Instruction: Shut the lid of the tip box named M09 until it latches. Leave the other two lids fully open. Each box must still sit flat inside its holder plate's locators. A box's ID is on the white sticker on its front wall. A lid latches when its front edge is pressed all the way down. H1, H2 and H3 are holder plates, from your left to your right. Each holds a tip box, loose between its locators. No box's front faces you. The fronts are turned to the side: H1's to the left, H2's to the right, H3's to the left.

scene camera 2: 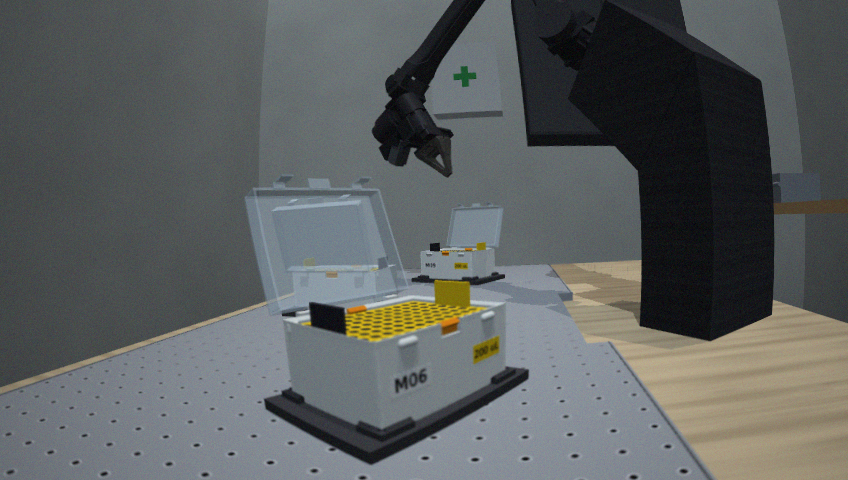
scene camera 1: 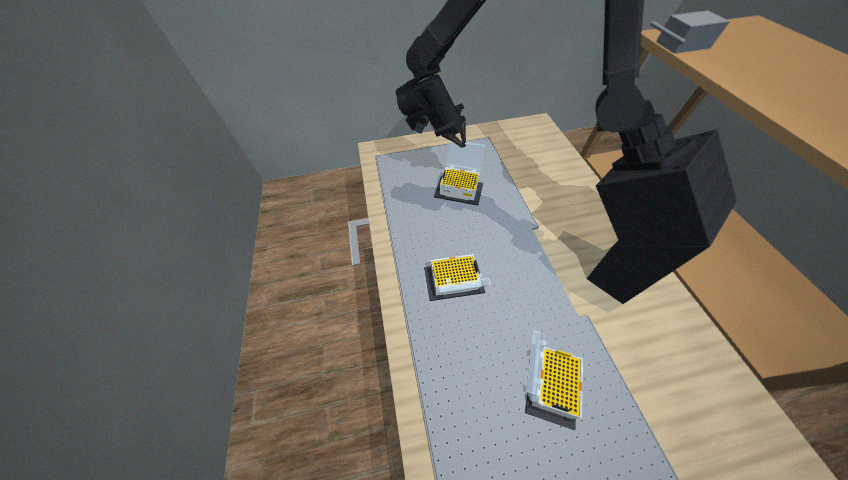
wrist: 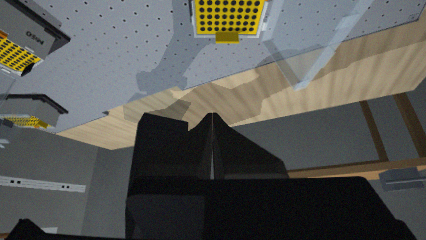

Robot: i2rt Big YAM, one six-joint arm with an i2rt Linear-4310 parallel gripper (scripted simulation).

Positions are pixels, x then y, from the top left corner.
Scene:
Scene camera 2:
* gripper: 449,175
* tip box: 415,374
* tip box: 447,264
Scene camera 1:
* gripper: 463,146
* tip box: 451,191
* tip box: 480,283
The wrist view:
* gripper: 212,120

